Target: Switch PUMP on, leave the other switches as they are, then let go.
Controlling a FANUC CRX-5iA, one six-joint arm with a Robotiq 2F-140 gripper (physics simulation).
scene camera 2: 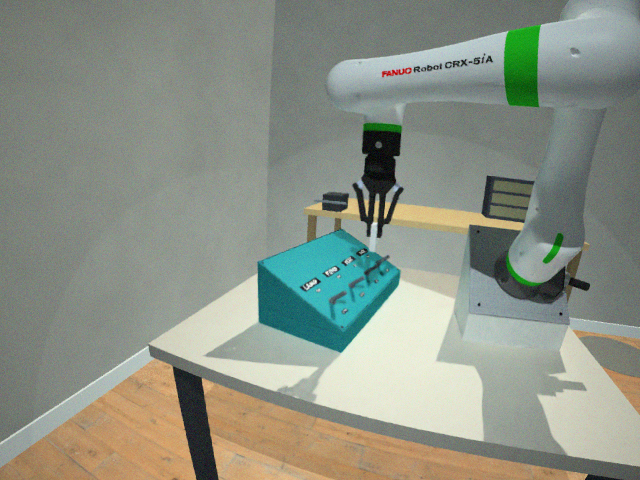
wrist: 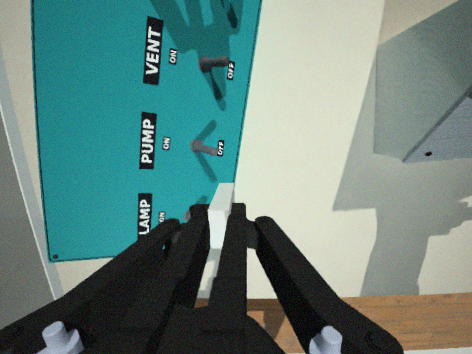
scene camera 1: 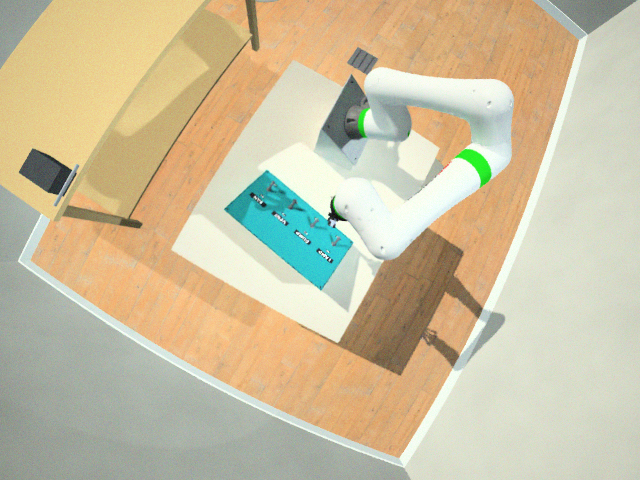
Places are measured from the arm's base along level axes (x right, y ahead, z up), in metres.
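Where they show: gripper, fingertip midpoint: (scene camera 2: 372,250) (wrist: 227,196) (scene camera 1: 331,215); arm's base, origin of the base link: (scene camera 2: 519,274) (scene camera 1: 355,122).
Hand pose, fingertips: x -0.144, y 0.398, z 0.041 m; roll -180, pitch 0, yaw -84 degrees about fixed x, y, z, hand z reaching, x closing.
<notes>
Things, the pixels of their top centre, and the offset from my fingertips. Level surfaces: height alone.
- PUMP switch lever, middle of its top: (wrist: 203,150) (scene camera 2: 358,275) (scene camera 1: 315,221) dx +0.033, dy +0.043, dz -0.089 m
- VENT lever, middle of its top: (wrist: 213,58) (scene camera 1: 293,203) dx +0.153, dy +0.034, dz -0.089 m
- LAMP lever, middle of its top: (scene camera 2: 339,289) (scene camera 1: 337,240) dx -0.086, dy +0.052, dz -0.089 m
- FAN lever, middle of its top: (scene camera 1: 271,184) dx +0.272, dy +0.024, dz -0.089 m
- white table, its level: dz -0.219 m
The teal sloped switch panel (scene camera 1: 305,260) (scene camera 2: 294,310) (wrist: 90,125) stands on the table. The PUMP switch lever (scene camera 1: 313,222) (scene camera 2: 356,282) (wrist: 206,148) leans toward its OFF label, away from ON. The VENT lever (scene camera 1: 293,204) (wrist: 216,62) also leans to OFF. The LAMP lever (scene camera 1: 336,241) (scene camera 2: 338,297) is mostly hidden behind the fingers in the wrist view. The FAN lever (scene camera 1: 272,187) is at the panel's far end. My gripper (scene camera 1: 332,223) (scene camera 2: 374,230) (wrist: 227,196) is shut with nothing held, its white tips above the panel's OFF-side edge, apart from the levers.
The white table (scene camera 1: 206,232) (scene camera 2: 232,361) carries the panel and the arm's grey pedestal (scene camera 1: 338,126) (scene camera 2: 483,289), which stands on the panel's OFF side. A wooden bench (scene camera 1: 103,46) (scene camera 2: 429,214) with a dark box (scene camera 1: 45,170) (scene camera 2: 334,201) stands behind.
</notes>
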